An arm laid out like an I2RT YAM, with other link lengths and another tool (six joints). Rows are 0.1 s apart.
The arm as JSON. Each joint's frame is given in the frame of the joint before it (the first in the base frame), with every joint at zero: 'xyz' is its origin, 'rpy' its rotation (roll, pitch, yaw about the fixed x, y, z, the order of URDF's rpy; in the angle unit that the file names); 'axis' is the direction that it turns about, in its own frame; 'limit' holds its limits. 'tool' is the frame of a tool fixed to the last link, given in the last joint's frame.
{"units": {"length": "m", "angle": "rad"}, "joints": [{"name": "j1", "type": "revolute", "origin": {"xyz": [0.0, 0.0, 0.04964], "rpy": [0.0, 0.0, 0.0]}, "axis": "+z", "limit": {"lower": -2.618, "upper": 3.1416}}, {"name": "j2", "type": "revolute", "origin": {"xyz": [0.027, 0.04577, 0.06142], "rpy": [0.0, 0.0, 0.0]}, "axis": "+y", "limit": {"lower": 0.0, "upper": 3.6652}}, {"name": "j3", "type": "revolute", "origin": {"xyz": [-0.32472, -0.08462, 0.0], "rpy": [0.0, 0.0, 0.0]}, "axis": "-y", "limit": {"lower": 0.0, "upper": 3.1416}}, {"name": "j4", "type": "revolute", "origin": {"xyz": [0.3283, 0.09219, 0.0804], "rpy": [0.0, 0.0, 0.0]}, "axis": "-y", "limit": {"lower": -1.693, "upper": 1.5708}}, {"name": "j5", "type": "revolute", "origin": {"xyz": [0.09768, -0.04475, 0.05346], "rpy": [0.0, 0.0, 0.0]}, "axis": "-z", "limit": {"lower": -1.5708, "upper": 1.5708}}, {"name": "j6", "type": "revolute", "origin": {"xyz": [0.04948, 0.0, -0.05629], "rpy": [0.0, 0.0, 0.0]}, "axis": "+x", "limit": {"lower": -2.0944, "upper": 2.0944}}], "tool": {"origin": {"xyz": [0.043, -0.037, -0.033], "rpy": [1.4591, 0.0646, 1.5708]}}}
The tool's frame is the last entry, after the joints.
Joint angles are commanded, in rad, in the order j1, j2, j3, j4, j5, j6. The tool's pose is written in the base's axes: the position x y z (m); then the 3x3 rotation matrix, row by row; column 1 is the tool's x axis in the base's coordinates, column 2 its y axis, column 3 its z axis. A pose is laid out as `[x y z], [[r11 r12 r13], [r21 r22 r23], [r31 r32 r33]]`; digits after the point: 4 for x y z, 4 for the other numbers.
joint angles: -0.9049, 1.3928, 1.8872, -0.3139, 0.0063, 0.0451
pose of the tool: [0.2341 -0.3425 0.6544], [[0.7922 -0.1621 0.5884], [0.6100 0.2388 -0.7556], [-0.0181 0.9574 0.2880]]
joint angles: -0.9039, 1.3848, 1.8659, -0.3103, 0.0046, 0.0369
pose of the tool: [0.2346 -0.3426 0.6490], [[0.7911 -0.1503 0.5929], [0.6110 0.2362 -0.7555], [-0.0265 0.9600 0.2787]]
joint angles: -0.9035, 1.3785, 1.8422, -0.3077, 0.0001, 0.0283
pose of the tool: [0.2360 -0.3439 0.6417], [[0.7885 -0.1353 0.5999], [0.6140 0.2300 -0.7551], [-0.0358 0.9637 0.2644]]
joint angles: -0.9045, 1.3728, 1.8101, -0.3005, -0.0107, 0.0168
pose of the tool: [0.2386 -0.3469 0.6312], [[0.7827 -0.1158 0.6116], [0.6205 0.2222 -0.7520], [-0.0488 0.9681 0.2458]]
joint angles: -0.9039, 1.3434, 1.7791, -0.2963, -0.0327, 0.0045
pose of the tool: [0.2350 -0.3393 0.6298], [[0.7691 -0.1107 0.6295], [0.6359 0.2312 -0.7363], [-0.0640 0.9666 0.2482]]
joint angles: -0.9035, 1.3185, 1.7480, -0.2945, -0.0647, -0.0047
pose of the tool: [0.2338 -0.3331 0.6259], [[0.7482 -0.1052 0.6551], [0.6590 0.2329 -0.7152], [-0.0773 0.9668 0.2436]]
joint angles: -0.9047, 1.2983, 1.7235, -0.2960, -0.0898, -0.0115
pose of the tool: [0.2322 -0.3283 0.6222], [[0.7321 -0.0998 0.6739], [0.6757 0.2325 -0.6996], [-0.0869 0.9675 0.2376]]
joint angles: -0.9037, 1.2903, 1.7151, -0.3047, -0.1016, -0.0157
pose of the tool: [0.2319 -0.3258 0.6198], [[0.7229 -0.0931 0.6847], [0.6848 0.2281 -0.6921], [-0.0917 0.9692 0.2286]]
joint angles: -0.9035, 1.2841, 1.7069, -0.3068, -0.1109, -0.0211
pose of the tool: [0.2317 -0.3242 0.6182], [[0.7162 -0.0881 0.6924], [0.6911 0.2285 -0.6857], [-0.0978 0.9696 0.2245]]
